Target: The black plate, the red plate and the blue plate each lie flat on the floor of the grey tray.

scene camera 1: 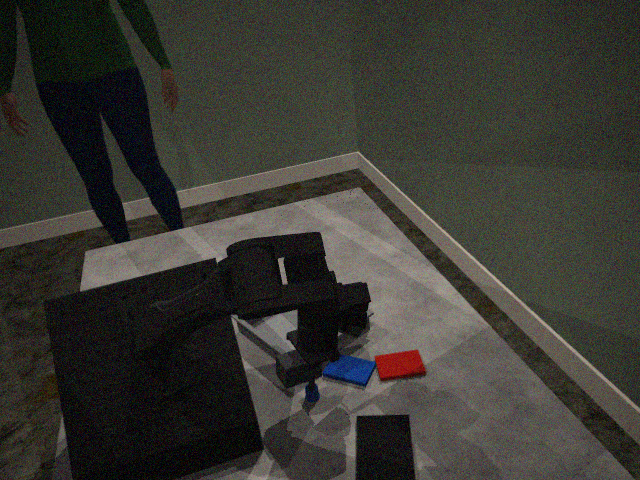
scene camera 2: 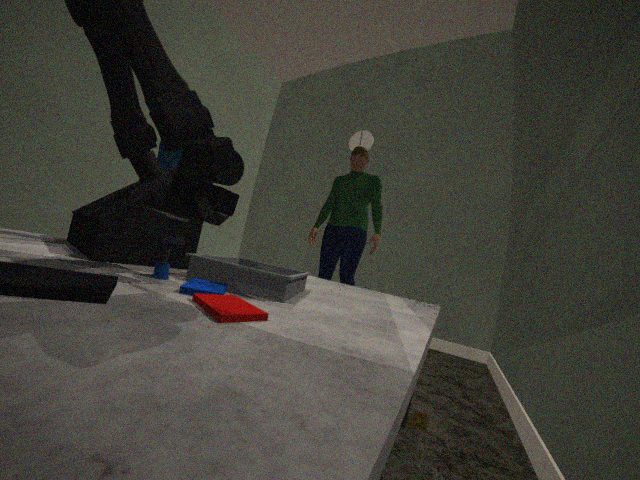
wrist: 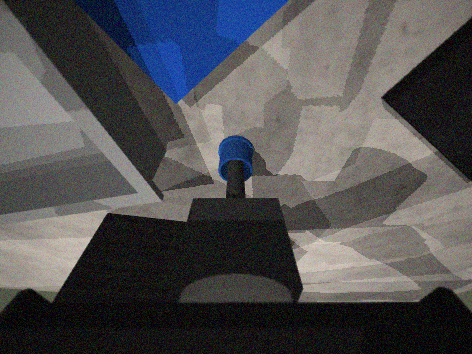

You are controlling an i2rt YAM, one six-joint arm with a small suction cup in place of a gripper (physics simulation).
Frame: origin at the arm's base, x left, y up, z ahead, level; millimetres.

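Seen in the pictures: hand, tool point: (scene camera 1: 311, 401) (wrist: 235, 148); arm's base, link origin: (scene camera 1: 153, 339) (scene camera 2: 154, 181).
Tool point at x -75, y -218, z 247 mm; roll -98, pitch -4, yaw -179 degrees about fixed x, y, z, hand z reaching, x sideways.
Note:
Pixels of each thing's top centre, then the offset from my tool point to it.
- blue plate, top centre: (scene camera 2: 206, 285) (scene camera 1: 349, 367) dy +20, dx +26, dz +101 mm
- grey tray, top centre: (scene camera 1: 300, 313) (scene camera 2: 258, 265) dy +59, dx +199, dz +67 mm
- red plate, top centre: (scene camera 2: 229, 303) (scene camera 1: 399, 363) dy +18, dx -17, dz +197 mm
- black slab, top centre: (scene camera 2: 41, 275) (scene camera 1: 384, 446) dy +20, dx -180, dz +65 mm
My suction cup (scene camera 1: 311, 393) (scene camera 2: 161, 271) (wrist: 236, 157) is blue and empty. It hangs low over the table beside the blue plate; whether it touches the table I cannot tell. The blue plate (scene camera 1: 350, 370) (scene camera 2: 203, 286) (wrist: 195, 40) lies flat on the table, outside the grey tray (scene camera 1: 258, 338) (scene camera 2: 232, 276) (wrist: 117, 160) and close to its wall. The red plate (scene camera 1: 400, 364) (scene camera 2: 230, 308) lies flat beside the blue plate. A black slab (scene camera 1: 385, 446) (scene camera 2: 56, 282) (wrist: 440, 100), perhaps the black plate, lies on the table, partly cut off. The arm hides much of the tray in scene camera 1.
The dark arm (scene camera 1: 253, 273) (scene camera 2: 170, 113) reaches across the tray in scene camera 1. A large black block (scene camera 1: 155, 408) (scene camera 2: 134, 237) stands at the tray's other side. A person in green (scene camera 1: 77, 46) (scene camera 2: 356, 201) stands beyond the table.

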